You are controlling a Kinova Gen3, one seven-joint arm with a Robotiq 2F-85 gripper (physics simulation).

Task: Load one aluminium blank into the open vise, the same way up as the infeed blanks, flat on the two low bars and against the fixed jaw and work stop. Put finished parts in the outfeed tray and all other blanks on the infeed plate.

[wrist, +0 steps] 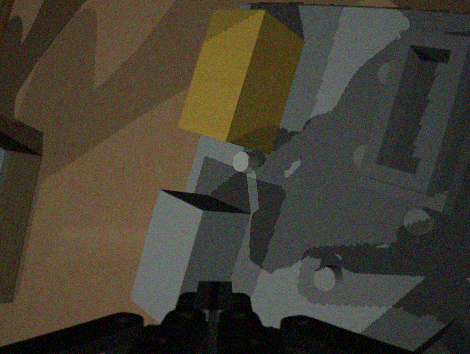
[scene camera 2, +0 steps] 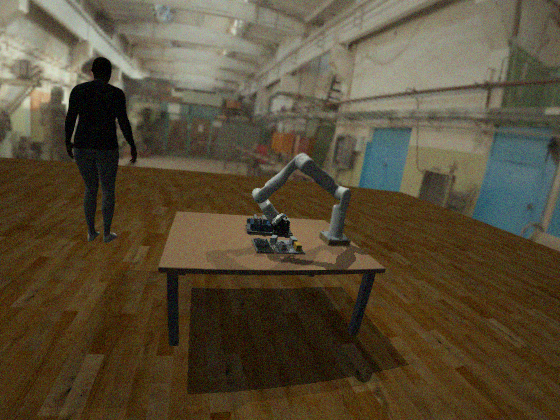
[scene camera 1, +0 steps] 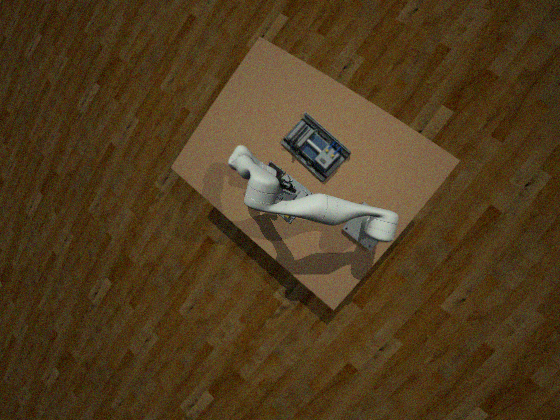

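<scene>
In the wrist view, a grey aluminium blank stands on the grey infeed plate. A yellow block stands beyond it on the same plate. My gripper is low over the plate with its dark fingers shut together, just short of the blank's near face. Nothing is between the fingers. The vise sits further in on the table, apart from the gripper. I cannot tell from here what lies in its opening.
The plate carries round pegs. The arm's base is bolted near the table's edge. A person walks on the floor, well left of the table.
</scene>
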